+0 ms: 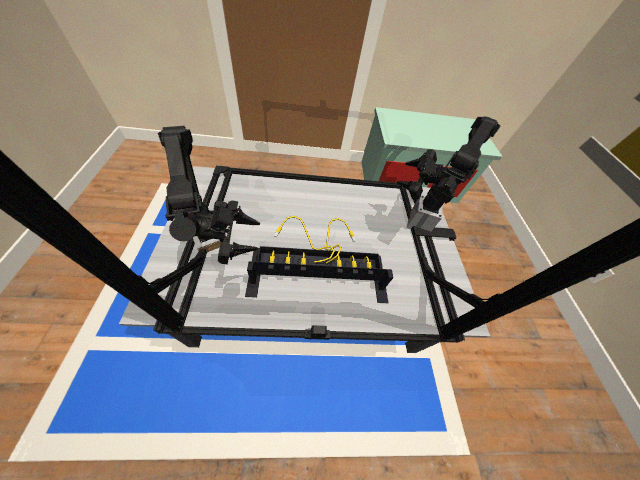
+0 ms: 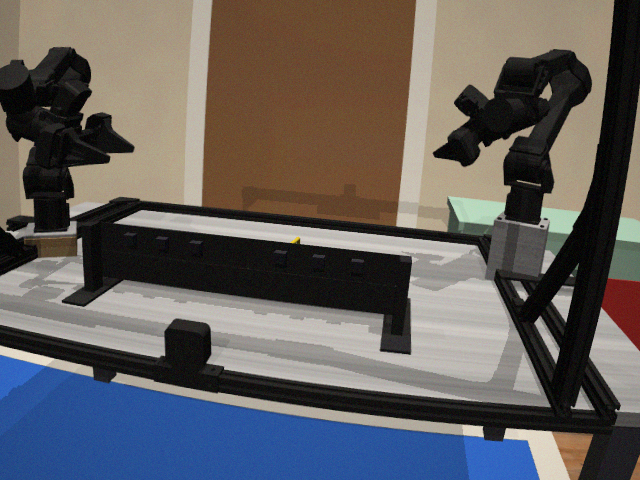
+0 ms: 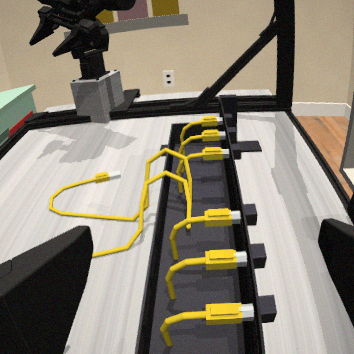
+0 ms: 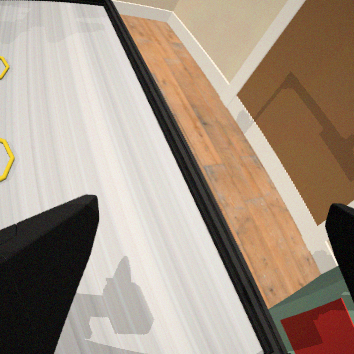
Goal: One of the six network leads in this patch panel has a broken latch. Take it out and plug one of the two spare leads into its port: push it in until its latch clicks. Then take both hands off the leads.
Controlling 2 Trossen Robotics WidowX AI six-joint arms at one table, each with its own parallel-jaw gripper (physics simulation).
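Frame: origin at the left arm's base, x ahead, y left, z up, level; millimetres.
Where they show: left gripper, fingertip midpoint: [image 1: 258, 235] [image 2: 122, 154] [image 3: 209, 236]; right gripper, fingertip midpoint: [image 1: 401, 172] [image 2: 442, 145] [image 3: 40, 49] [image 4: 219, 212]; left arm's base, link origin: [image 2: 51, 228]; right arm's base, link origin: [image 1: 430, 206] [image 2: 523, 219] [image 3: 94, 75].
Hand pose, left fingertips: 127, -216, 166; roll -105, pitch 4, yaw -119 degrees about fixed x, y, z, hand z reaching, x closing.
Note:
Things, the pixels of their centre, and the offset from my left fingertips, as dx, dy, dz. "spot": a spot on its surface instead.
- black patch panel, body centre: [image 3: 216, 202] [image 2: 242, 269] [image 1: 320, 267] +166, -119, -155
- leftmost lead, body centre: [image 3: 237, 308] [image 1: 271, 261] +19, -36, -116
- rightmost lead, surface spot: [image 3: 209, 121] [image 1: 367, 265] spot: +303, -206, -120
- left spare's plug, body centre: [image 1: 277, 231] +121, +126, -199
- right spare's plug, surface spot: [image 3: 102, 176] [image 1: 351, 234] spot: +384, -30, -200
- small black block, surface spot: [image 2: 187, 343] [image 1: 320, 334] spot: +46, -311, -171
The black patch panel [image 1: 320, 269] [image 2: 242, 289] holds six yellow leads: three at the left, such as the leftmost lead [image 1: 272, 258] [image 3: 230, 312], and three at the right, such as the rightmost lead [image 1: 368, 262] [image 3: 209, 121]. I cannot tell which latch is broken. Two spare leads curve behind the panel; the left spare's plug [image 1: 278, 228] and the right spare's plug [image 1: 352, 235] [image 3: 102, 176] lie on the table. My left gripper [image 1: 257, 236] [image 2: 121, 154] [image 3: 209, 236] is open and empty, high near the panel's left end. My right gripper [image 1: 403, 173] [image 4: 219, 212] is open and empty, high above the right rear edge.
The spare cables cross the panel's rear wall between the two groups of leads. A black frame [image 1: 310, 178] borders the table, with posts at the front corners. A small black block [image 1: 318, 331] [image 2: 187, 343] sits on the front rail. A green cabinet [image 1: 434, 126] stands behind at the right.

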